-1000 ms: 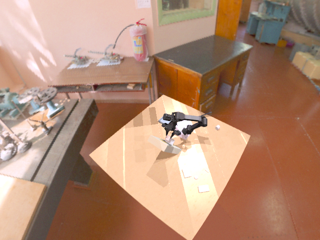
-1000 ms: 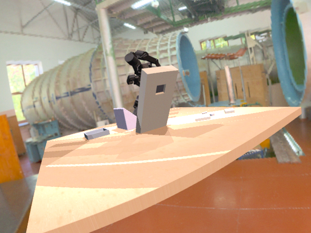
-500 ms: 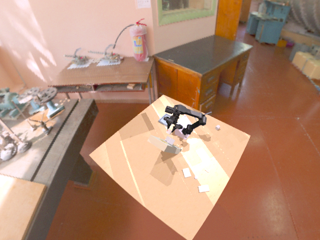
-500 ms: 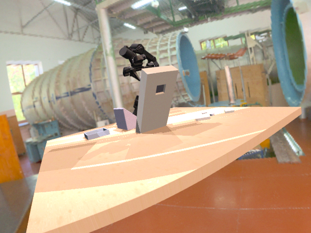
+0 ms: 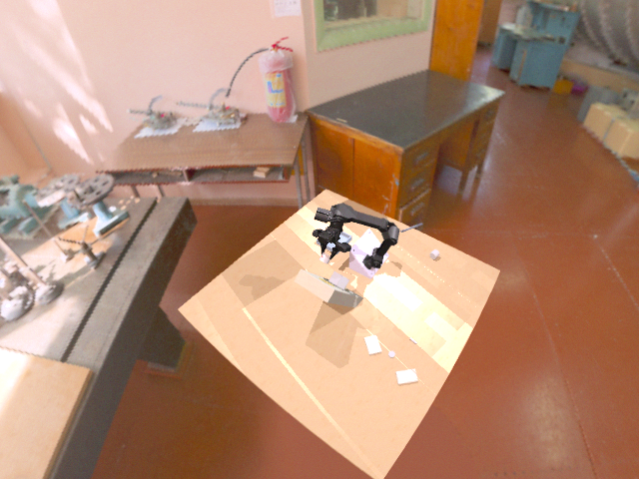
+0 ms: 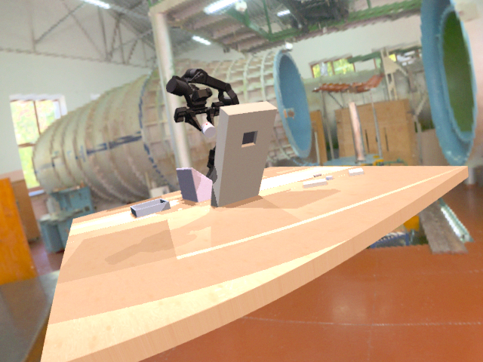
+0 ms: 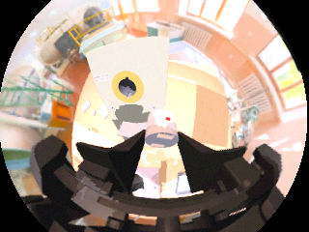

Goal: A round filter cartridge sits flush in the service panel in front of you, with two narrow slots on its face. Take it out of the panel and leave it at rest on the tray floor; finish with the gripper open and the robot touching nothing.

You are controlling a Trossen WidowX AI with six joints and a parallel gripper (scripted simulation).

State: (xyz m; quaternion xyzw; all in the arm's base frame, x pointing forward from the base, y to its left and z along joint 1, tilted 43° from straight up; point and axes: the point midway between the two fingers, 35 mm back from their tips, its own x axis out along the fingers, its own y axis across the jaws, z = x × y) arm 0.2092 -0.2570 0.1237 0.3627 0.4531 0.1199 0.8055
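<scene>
Now: the shallow blue-grey tray 34 cm behind my gripper tip, 28 cm below it and 17 cm to the right of it. The rest, counted from my gripper tip: round filter cartridge (right at my gripper tip); then grey service panel (11 cm below, 7 cm to the left, 7 cm ahead).
</scene>
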